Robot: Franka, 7 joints.
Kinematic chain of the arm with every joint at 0, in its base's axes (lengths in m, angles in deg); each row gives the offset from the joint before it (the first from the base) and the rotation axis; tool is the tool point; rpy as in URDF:
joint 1: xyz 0 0 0.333 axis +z
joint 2: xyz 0 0 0 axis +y
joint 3: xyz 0 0 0.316 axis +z
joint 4: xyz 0.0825 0 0 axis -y
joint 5: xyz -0.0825 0 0.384 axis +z
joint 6: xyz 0 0 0 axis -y
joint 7: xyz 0.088 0 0 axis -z
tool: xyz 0 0 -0.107 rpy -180 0 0
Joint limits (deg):
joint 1: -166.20..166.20
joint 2: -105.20..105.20
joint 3: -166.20..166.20
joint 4: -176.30..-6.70
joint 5: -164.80..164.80
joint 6: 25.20..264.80
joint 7: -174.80..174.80
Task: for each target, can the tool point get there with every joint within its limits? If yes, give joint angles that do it. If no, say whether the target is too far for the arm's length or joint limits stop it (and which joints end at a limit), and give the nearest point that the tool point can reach.
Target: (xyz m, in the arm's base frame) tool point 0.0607 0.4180 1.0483
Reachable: yes | joints -128.83 -33.14 -85.71 -21.66 -115.21 174.65 -1.44
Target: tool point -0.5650 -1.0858 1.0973
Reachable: no: too far | nearest point -0.3359 -0.6455 0.7874 | short by 0.585 m
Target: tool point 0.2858 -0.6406 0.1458
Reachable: yes | joints -63.56 84.10 25.27 -36.19 81.92 234.76 -117.43
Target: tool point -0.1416 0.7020 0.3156
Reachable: yes | joints -42.52 -53.85 120.91 -77.65 63.78 95.24 57.06
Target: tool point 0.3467 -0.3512 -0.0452
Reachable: yes | joints -84.94 74.15 45.44 -109.90 -103.59 83.75 -112.15
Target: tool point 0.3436 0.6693 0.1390
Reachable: yes | joints 31.98 84.60 63.93 -73.70 28.37 203.43 84.83
